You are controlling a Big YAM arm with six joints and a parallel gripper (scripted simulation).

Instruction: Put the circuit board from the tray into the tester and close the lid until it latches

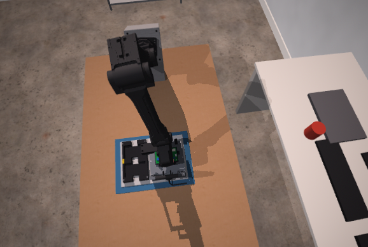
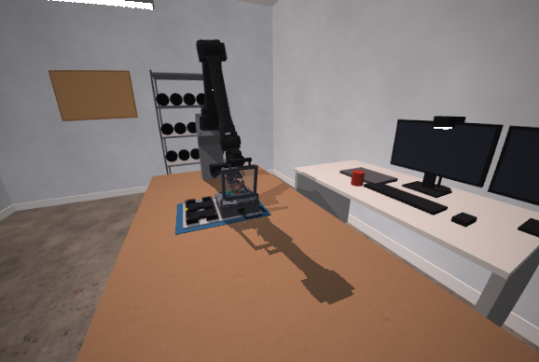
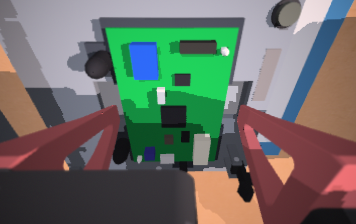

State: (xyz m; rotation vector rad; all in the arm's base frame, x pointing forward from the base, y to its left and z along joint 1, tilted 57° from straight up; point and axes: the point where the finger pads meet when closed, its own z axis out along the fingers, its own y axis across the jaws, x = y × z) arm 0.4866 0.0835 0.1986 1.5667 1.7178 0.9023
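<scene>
Now: hand 1 cm above the green circuit board. From my hand the other things lie so: clear lid 13 cm ahead, 10 cm above, 2 cm to the left.
</scene>
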